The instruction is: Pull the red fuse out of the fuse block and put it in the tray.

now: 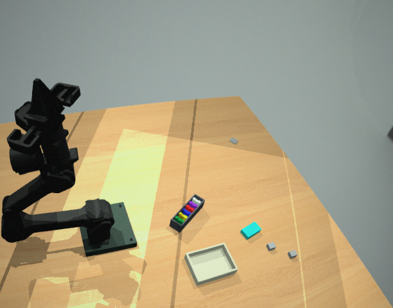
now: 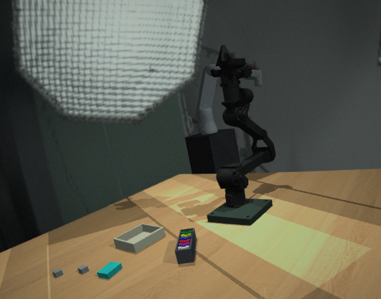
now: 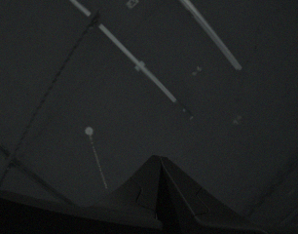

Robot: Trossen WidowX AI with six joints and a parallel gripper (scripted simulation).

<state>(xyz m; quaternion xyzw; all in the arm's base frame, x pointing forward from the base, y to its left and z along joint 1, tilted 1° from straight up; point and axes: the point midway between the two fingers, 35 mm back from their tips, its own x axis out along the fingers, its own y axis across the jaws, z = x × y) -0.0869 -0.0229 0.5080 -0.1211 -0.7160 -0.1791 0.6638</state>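
The red fuse lies 39 cm ahead of my gripper tip, 10 cm to the left of it and 54 cm below it. Also, from my gripper tip: yellow fuse: 36 cm ahead, 7 cm to the left, 54 cm below; then green fuse: 35 cm ahead, 6 cm to the left, 54 cm below; then blue fuse: 37 cm ahead, 8 cm to the left, 54 cm below.
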